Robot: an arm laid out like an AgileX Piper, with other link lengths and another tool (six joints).
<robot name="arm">
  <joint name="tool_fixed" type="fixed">
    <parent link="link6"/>
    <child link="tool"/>
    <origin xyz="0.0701 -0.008 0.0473" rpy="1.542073 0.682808 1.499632"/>
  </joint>
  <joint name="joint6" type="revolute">
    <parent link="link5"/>
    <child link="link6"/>
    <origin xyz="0.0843 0 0.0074"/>
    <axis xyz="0.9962 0 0.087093"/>
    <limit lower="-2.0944" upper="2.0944"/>
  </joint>
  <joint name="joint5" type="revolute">
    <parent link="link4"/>
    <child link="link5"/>
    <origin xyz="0 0 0"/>
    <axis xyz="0 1 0"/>
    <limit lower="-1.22" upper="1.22"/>
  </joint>
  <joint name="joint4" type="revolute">
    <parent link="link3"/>
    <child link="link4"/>
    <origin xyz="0.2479 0 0.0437"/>
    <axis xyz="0.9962 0 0.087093"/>
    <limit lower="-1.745" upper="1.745"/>
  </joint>
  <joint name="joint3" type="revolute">
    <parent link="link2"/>
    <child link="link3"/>
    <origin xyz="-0.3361 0 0.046"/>
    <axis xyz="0 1 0"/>
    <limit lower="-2.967" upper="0"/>
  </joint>
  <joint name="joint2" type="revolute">
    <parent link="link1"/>
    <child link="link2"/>
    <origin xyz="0 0 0"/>
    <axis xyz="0 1 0"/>
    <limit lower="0" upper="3.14"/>
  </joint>
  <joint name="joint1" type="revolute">
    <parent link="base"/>
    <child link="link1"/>
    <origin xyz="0 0 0.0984"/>
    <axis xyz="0 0 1"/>
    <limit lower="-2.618" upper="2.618"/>
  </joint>
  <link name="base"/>
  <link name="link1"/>
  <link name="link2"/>
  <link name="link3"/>
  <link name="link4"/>
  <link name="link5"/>
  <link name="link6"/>
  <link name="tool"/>
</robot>
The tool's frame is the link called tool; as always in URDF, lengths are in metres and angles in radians.
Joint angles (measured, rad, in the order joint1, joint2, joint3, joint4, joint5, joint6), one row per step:
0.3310 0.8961 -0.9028 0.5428 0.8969 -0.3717
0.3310 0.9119 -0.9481 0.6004 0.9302 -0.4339
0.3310 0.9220 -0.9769 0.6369 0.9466 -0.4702
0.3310 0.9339 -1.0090 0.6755 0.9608 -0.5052
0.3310 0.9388 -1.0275 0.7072 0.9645 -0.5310
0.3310 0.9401 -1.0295 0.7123 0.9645 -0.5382
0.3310 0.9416 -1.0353 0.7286 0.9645 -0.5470
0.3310 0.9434 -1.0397 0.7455 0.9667 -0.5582
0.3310 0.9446 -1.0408 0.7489 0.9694 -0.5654
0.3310 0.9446 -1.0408 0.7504 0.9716 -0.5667
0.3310 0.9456 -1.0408 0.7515 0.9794 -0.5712
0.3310 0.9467 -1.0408 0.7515 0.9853 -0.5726
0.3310 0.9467 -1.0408 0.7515 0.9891 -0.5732
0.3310 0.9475 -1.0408 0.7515 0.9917 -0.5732
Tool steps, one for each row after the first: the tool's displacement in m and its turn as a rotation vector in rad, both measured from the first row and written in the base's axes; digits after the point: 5 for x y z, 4 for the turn. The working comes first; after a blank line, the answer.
Tool pose at each row, in the base's axes (x y z in m, rotation vector in rad; the steps are taken from these numbers as rounded here):
0.18159 0.12279 0.36733 0.4621 2.4869 0.9553
0.17975 0.13193 0.38199 0.3820 2.4858 1.0062
0.17884 0.13733 0.39203 0.3345 2.4776 1.0410
0.17836 0.14276 0.40347 0.2881 2.4634 1.0796
0.17739 0.14619 0.41190 0.2577 2.4455 1.1123
0.17737 0.14684 0.41290 0.2501 2.4427 1.1157
0.17690 0.14824 0.41623 0.2419 2.4346 1.1337
0.17619 0.14985 0.41884 0.2308 2.4296 1.1508
0.17591 0.15051 0.41911 0.2219 2.4303 1.1516
0.17558 0.15074 0.41902 0.2196 2.4320 1.1529
0.17483 0.15141 0.41815 0.2111 2.4396 1.1516
0.17445 0.15184 0.41731 0.2070 2.4463 1.1504
0.17400 0.15204 0.41692 0.2044 2.4499 1.1499
0.17394 0.15224 0.41647 0.2034 2.4533 1.1496

-0.00184 0.00914 0.01466 0.0214 -0.0224 0.0612
-0.00275 0.01454 0.02470 0.0385 -0.0402 0.0963
-0.00323 0.01997 0.03614 0.0594 -0.0612 0.1299
-0.00420 0.02340 0.04457 0.0795 -0.0804 0.1511
-0.00422 0.02405 0.04557 0.0810 -0.0846 0.1558
-0.00469 0.02545 0.04890 0.0934 -0.0906 0.1628
-0.00540 0.02706 0.05151 0.1043 -0.0948 0.1726
-0.00568 0.02772 0.05178 0.1033 -0.0968 0.1787
-0.00601 0.02795 0.05169 0.1036 -0.0958 0.1811
-0.00676 0.02862 0.05082 0.1002 -0.0921 0.1888
-0.00714 0.02905 0.04998 0.0977 -0.0877 0.1933
-0.00759 0.02925 0.04959 0.0964 -0.0854 0.1961
-0.00765 0.02945 0.04914 0.0956 -0.0828 0.1978

